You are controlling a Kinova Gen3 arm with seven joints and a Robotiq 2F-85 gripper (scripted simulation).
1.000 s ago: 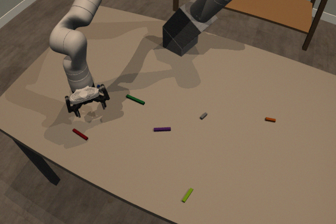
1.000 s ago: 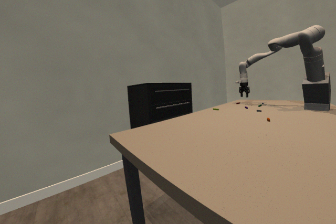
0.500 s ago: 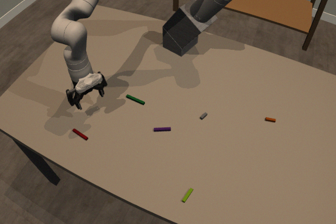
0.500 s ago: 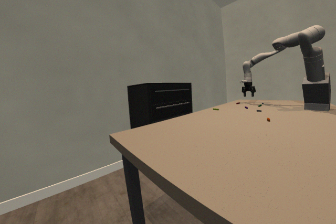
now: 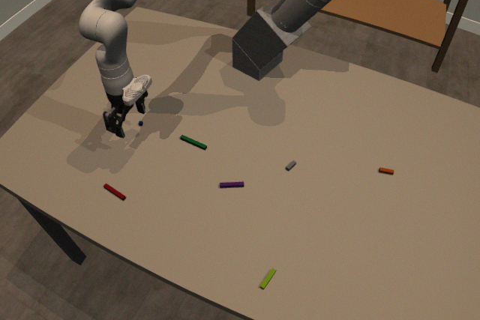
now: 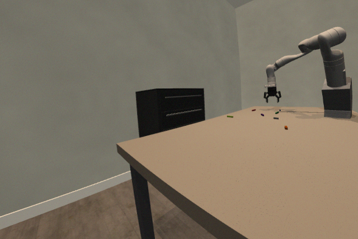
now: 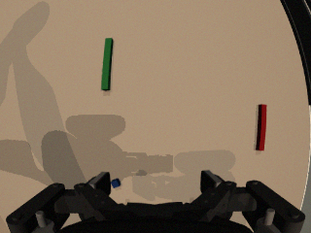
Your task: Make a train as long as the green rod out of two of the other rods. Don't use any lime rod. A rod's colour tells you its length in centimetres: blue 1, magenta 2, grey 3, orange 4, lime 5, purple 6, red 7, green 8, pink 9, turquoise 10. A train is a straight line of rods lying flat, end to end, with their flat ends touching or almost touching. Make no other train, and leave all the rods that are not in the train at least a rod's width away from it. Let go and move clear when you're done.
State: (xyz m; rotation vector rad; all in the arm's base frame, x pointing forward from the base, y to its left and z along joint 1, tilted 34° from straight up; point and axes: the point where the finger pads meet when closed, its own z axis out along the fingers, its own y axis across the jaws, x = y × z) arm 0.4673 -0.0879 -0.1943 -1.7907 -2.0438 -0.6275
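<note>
Right now the blue rod is 80 mm below my hand, 50 mm behind it and 40 mm to the right of it. From my hand the other things lie so: green rod 130 mm to the left, 90 mm behind, 80 mm below; then red rod 160 mm ahead, 80 mm below, 70 mm to the left; then purple rod 300 mm to the left, 80 mm below, 40 mm behind.
</note>
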